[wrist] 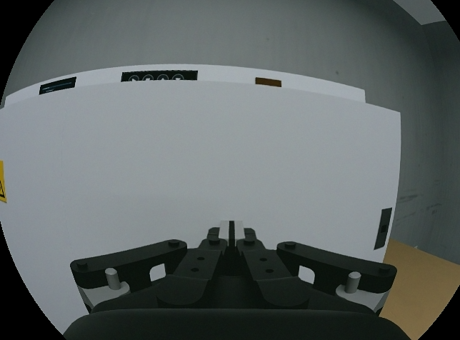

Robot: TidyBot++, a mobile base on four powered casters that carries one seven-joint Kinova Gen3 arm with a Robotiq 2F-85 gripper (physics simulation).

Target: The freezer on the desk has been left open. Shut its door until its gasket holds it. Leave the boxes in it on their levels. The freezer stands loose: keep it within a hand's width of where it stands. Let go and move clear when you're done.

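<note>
The freezer's white door [210,150] fills most of the wrist view, its outer face towards me. Behind its top edge shows the freezer's white top panel [225,74], with a dark button strip and a brown label. The door's right edge stands out past the right end of that panel. Whether the door's gasket touches the body cannot be seen. My gripper [231,234] is shut and empty, its tips in front of the door's face; whether they touch it I cannot tell. The boxes inside are hidden behind the door.
The tan desk top [425,285] shows at the lower right. A grey wall [230,35] stands behind the freezer and continues on the right. A dark lock plate [383,228] is on the door's right edge, and a yellow warning label [2,182] is at the far left.
</note>
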